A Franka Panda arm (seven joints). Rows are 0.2 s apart.
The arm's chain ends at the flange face. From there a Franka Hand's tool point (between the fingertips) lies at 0.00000 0.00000 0.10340 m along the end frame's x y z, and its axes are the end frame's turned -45 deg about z.
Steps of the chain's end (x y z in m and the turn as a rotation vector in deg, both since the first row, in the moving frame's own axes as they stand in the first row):
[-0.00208, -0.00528, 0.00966, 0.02, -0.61, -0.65]
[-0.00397, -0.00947, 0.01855, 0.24, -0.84, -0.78]
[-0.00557, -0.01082, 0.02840, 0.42, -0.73, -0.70]
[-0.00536, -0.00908, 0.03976, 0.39, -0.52, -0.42]
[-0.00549, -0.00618, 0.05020, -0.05, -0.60, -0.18]
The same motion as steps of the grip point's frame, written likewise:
[0.00151, -0.00600, 0.00965, 0.45, -0.42, -0.65]
[0.00311, -0.01088, 0.01854, 0.76, -0.42, -0.78]
[0.00331, -0.01305, 0.02839, 0.81, -0.22, -0.70]
[0.00246, -0.01137, 0.03975, 0.64, -0.09, -0.42]
[-0.00034, -0.00895, 0.05019, 0.39, -0.46, -0.18]

